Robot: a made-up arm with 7 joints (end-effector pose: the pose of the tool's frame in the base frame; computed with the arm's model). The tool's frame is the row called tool. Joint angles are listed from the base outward.
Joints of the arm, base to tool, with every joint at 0 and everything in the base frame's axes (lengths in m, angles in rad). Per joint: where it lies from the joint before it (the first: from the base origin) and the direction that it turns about. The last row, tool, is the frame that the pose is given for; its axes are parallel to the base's.
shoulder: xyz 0 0 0.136 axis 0 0 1
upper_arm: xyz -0.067 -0.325 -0.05 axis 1 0 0
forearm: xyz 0.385 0.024 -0.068 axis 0 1 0
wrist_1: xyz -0.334 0.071 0.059 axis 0 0 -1
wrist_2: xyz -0.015 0.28 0.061 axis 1 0 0
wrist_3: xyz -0.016 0.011 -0.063 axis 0 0 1
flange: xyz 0.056 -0.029 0.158 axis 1 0 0
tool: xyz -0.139 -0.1 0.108
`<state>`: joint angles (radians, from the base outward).
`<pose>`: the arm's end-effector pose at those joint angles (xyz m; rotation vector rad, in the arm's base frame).
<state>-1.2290 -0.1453 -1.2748 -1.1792 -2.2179 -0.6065 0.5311</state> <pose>-0.3477 -0.1056 -0.7343 -2.7969 -1.1710 0.0715</pose>
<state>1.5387 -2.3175 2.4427 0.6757 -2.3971 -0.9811 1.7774</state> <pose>0.5902 0.6196 -0.2301 -2.1588 0.0327 -0.8365</pose>
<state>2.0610 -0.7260 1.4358 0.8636 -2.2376 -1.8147 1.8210</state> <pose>-0.1874 0.2700 0.0378 -1.1641 -1.2353 2.3119</pose>
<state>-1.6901 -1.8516 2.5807 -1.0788 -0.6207 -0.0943 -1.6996</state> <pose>-0.3387 -1.0718 -0.1830 0.7091 2.1751 0.0020</pose>
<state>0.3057 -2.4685 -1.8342 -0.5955 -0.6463 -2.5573 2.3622</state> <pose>0.6894 -0.7866 0.2892 -1.8463 -0.7257 -2.3958</pose>
